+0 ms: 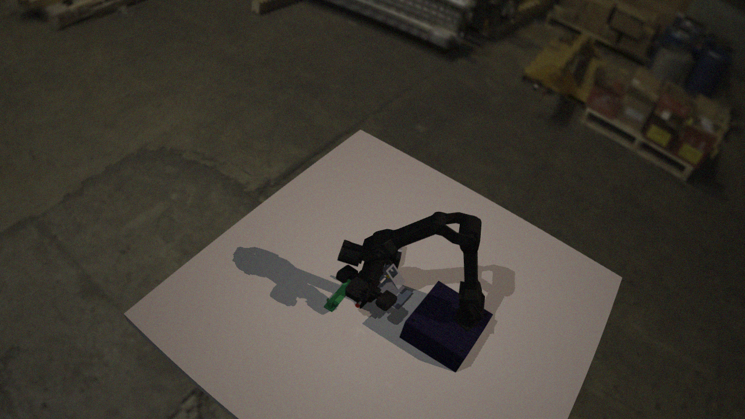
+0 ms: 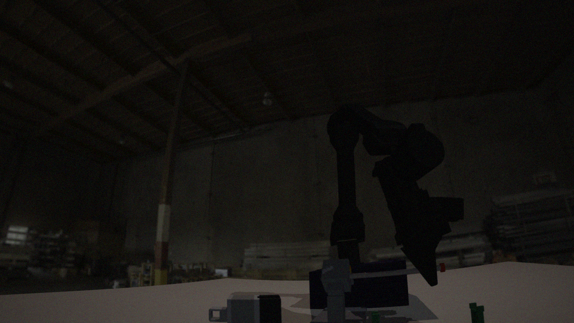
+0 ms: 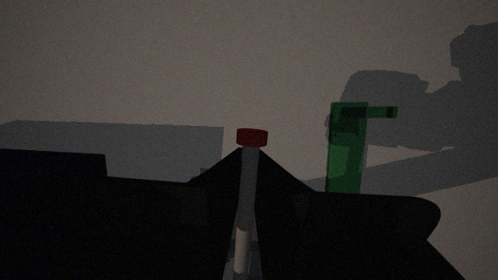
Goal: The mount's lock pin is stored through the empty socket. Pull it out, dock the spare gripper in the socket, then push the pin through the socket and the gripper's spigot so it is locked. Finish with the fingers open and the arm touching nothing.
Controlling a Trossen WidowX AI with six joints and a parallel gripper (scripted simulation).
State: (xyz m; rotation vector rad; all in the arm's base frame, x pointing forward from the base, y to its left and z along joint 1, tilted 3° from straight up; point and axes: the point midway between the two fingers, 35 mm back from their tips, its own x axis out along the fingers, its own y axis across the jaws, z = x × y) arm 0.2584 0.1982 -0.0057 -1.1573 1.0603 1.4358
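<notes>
My gripper tip is now 10 cm short of the green stand, 4 cm above it and 1 cm to the left of it. Also, from my gripper tip: grey mount: 15 cm to the right, 1 cm below, 1 cm ahead; then spare gripper: 27 cm to the right, 10 cm ahead, 3 cm below.
</notes>
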